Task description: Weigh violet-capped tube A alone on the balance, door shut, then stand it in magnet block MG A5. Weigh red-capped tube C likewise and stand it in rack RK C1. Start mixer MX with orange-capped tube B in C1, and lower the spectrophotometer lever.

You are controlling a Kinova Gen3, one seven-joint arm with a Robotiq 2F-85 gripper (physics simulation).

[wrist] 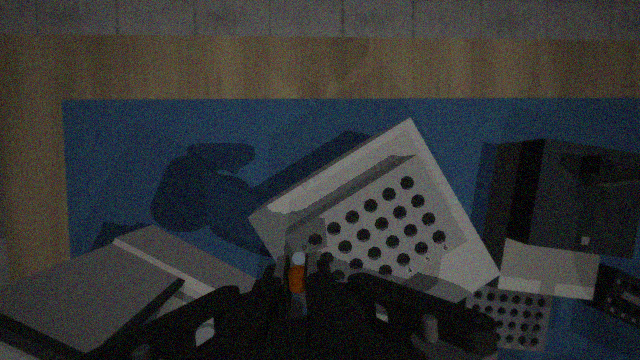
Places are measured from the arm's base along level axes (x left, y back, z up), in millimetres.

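Where they show: gripper, fingertip midpoint: (pixel 298 269).
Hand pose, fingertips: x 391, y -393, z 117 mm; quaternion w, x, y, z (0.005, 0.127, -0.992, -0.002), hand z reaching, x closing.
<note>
After its pixels a point has its place.
My gripper (pixel 298 269) @(x 391, y -393, z 117 mm) is shut on the orange-capped tube B (pixel 296 280) @(x 393, y -395, z 140 mm), at the bottom centre of the wrist view. The tube's orange cap and pale top show between the dark fingers; its lower end is hidden. The fingers are at the lower left corner of the perforated block (pixel 367 219) @(x 341, y -424, z 69 mm) on the white mixer MX (pixel 466 255) @(x 228, y -401, z 34 mm). I cannot tell whether the tube touches a hole. A dark instrument with a pale front, seemingly the spectrophotometer (pixel 575 205) @(x 66, y -471, z -21 mm), stands at the right; its lever is too dark to tell. Violet-capped tube A and red-capped tube C do not show.
The grey balance (pixel 100 290) @(x 553, y -322, z 47 mm) stands at the lower left, partly behind the gripper. A grey rack with holes (pixel 546 320) @(x 20, y -304, z -71 mm) is at the lower right. A dark block with holes (pixel 612 295) @(x -65, y -356, z -65 mm) is at the right edge. The blue mat (pixel 115 120) @(x 663, y -476, z -101 mm) ends at a wooden table border (pixel 300 67) @(x 428, y -598, z -104 mm).
</note>
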